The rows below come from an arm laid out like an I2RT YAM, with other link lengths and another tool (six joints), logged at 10 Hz.
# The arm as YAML. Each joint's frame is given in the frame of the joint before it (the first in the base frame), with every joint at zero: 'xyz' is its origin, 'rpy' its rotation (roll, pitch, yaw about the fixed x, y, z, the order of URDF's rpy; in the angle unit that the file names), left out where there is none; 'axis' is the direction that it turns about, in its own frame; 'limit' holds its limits. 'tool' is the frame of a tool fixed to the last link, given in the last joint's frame.
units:
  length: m
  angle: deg
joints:
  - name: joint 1
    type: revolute
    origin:
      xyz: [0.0, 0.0, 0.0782]
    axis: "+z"
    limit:
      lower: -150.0
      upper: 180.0
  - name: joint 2
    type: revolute
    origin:
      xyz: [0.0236, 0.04, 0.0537]
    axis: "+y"
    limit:
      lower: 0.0
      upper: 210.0
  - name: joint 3
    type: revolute
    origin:
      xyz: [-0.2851, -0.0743, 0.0]
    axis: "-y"
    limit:
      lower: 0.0
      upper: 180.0
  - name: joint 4
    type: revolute
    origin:
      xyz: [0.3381, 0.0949, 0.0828]
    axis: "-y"
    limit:
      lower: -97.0
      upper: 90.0
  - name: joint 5
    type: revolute
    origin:
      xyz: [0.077, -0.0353, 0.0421]
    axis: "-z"
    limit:
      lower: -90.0
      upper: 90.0
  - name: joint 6
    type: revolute
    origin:
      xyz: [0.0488, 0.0, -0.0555]
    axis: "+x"
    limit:
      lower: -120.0
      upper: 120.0
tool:
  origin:
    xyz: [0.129, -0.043, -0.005]
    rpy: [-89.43, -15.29, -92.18]
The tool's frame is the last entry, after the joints.
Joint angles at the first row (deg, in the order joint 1, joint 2, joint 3, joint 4, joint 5, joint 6):
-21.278 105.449 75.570 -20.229 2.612 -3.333
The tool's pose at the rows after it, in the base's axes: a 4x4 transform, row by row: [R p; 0 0 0 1], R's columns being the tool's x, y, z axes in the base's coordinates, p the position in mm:
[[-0.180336, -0.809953, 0.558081, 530.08], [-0.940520, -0.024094, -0.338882, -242.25], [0.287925, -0.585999, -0.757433, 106.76], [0, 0, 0, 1]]
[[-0.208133, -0.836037, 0.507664, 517.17], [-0.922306, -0.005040, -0.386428, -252.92], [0.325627, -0.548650, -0.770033, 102.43], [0, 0, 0, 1]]
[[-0.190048, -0.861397, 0.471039, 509.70], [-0.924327, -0.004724, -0.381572, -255.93], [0.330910, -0.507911, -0.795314, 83.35], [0, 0, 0, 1]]
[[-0.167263, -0.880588, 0.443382, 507.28], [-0.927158, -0.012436, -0.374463, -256.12], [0.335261, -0.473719, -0.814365, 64.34], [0, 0, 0, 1]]
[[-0.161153, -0.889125, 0.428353, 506.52], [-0.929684, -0.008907, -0.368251, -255.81], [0.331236, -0.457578, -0.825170, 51.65], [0, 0, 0, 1]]
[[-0.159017, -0.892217, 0.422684, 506.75], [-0.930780, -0.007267, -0.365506, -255.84], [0.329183, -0.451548, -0.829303, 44.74], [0, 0, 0, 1]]
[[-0.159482, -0.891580, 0.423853, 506.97], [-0.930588, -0.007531, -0.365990, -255.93], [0.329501, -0.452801, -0.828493, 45.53], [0, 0, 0, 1]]
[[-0.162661, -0.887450, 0.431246, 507.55], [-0.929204, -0.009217, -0.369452, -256.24], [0.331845, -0.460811, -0.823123, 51.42], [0, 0, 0, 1]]
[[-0.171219, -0.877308, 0.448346, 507.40], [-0.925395, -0.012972, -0.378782, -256.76], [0.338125, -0.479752, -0.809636, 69.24], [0, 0, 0, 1]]
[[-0.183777, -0.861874, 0.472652, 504.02], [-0.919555, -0.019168, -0.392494, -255.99], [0.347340, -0.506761, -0.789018, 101.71], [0, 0, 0, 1]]
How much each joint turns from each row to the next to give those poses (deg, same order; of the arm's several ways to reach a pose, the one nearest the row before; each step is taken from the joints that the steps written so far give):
-0.196 0.000 0.001 -0.219 1.770 -0.022
-0.460 0.284 -0.132 -1.311 3.344 0.000
-0.480 1.464 -0.568 -0.481 0.263 -0.984
-0.043 1.946 -0.175 0.110 0.219 -0.939
-0.001 1.399 0.000 0.263 -0.001 0.000
-0.001 0.808 0.000 0.370 -0.022 0.021
0.001 -0.065 0.023 0.000 0.000 0.000
0.000 -0.635 -0.002 -0.065 0.022 0.000
-0.022 -2.009 0.002 -0.634 0.109 0.000
0.000 -3.783 0.086 -1.858 0.197 0.000

